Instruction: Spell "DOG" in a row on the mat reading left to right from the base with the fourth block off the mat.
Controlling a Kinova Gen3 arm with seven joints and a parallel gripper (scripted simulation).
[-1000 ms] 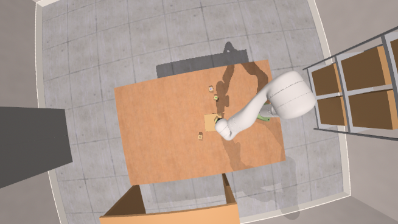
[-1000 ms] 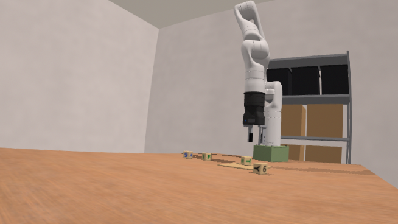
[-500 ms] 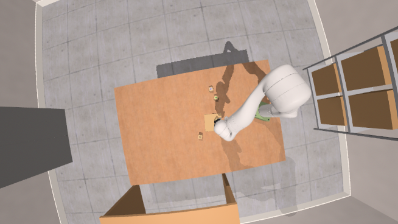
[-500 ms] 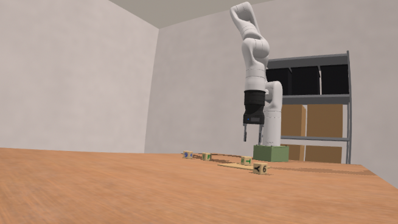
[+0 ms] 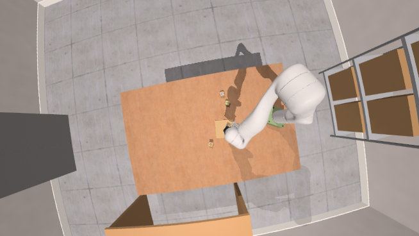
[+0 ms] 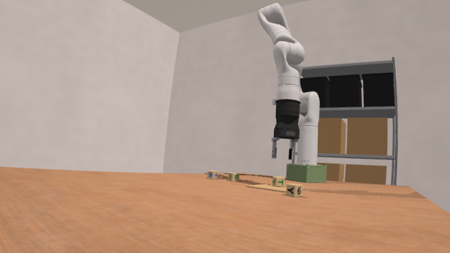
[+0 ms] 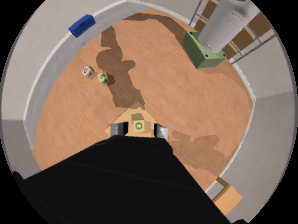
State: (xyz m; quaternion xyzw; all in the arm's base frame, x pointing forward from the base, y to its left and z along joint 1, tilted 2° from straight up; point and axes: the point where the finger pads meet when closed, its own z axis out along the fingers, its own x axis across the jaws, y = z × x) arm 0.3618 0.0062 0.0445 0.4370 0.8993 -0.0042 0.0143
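Now: the wooden block 1 cm ahead of my hand and 9 cm below it. The rest, counted from my hand: green-lettered block: 3 cm behind, 19 cm to the right, 9 cm below; then tan mat: 3 cm ahead, 11 cm below; then blue-lettered block: 26 cm to the right, 9 cm below.
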